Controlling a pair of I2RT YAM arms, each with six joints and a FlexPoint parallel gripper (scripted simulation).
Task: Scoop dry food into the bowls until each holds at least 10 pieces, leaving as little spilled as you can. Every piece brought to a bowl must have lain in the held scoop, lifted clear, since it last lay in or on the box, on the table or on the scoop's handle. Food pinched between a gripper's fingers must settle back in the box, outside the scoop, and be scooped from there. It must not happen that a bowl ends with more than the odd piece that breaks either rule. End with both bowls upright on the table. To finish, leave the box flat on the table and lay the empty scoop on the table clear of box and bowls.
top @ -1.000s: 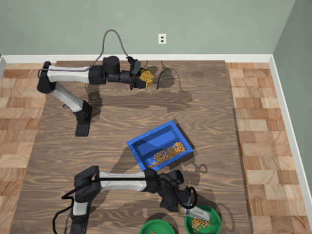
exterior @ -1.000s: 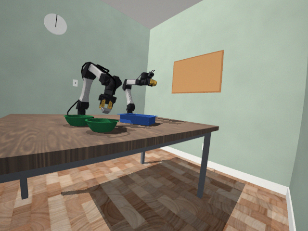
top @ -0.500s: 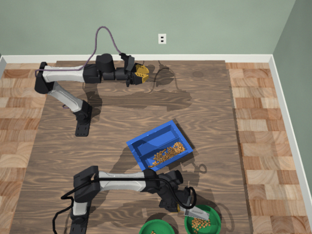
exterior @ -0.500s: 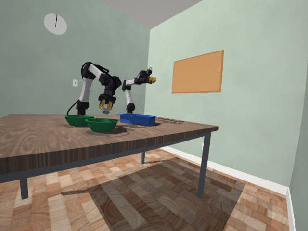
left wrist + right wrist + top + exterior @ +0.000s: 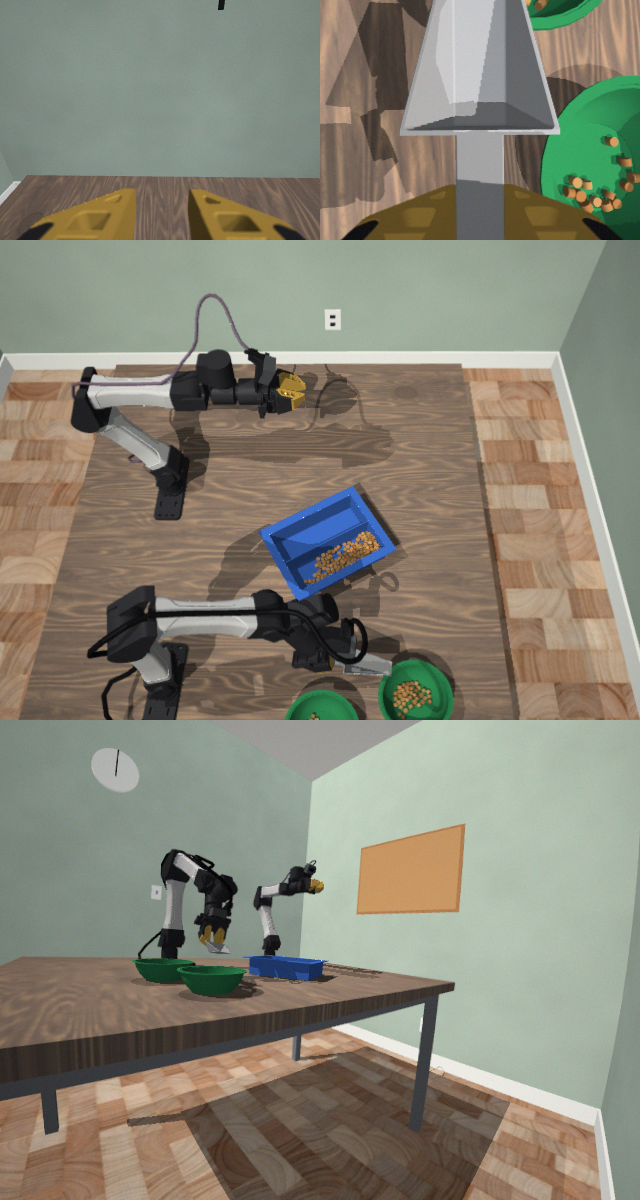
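Note:
The grey scoop lies 40 mm ahead of my right hand, 10 mm to the right of it and 10 mm below it. The rest, counted from my right hand: blue box: 300 mm to the left, 60 mm below, 30 mm ahead.

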